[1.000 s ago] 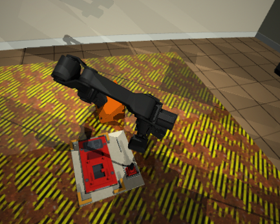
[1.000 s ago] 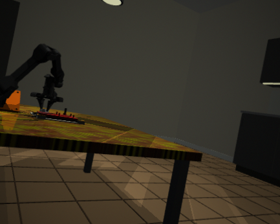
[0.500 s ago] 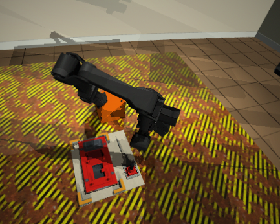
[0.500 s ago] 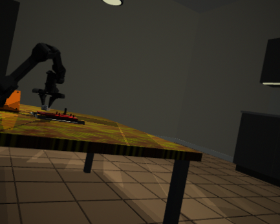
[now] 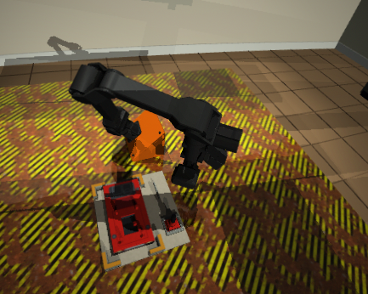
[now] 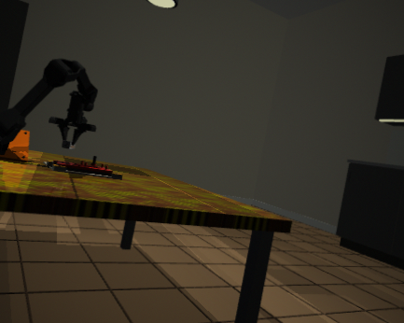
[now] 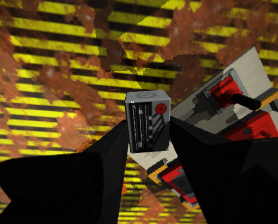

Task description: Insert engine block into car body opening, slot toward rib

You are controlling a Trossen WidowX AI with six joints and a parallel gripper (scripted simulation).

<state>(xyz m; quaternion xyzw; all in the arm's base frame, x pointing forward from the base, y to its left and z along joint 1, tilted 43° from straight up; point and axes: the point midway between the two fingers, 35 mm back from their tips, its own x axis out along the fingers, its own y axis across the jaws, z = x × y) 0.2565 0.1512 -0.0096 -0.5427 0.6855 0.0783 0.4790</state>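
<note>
The pale base plate lies 5 cm ahead of my gripper tip, 17 cm to the right of it and 8 cm below it. Also, from my gripper tip: engine block (1 cm below).
</note>
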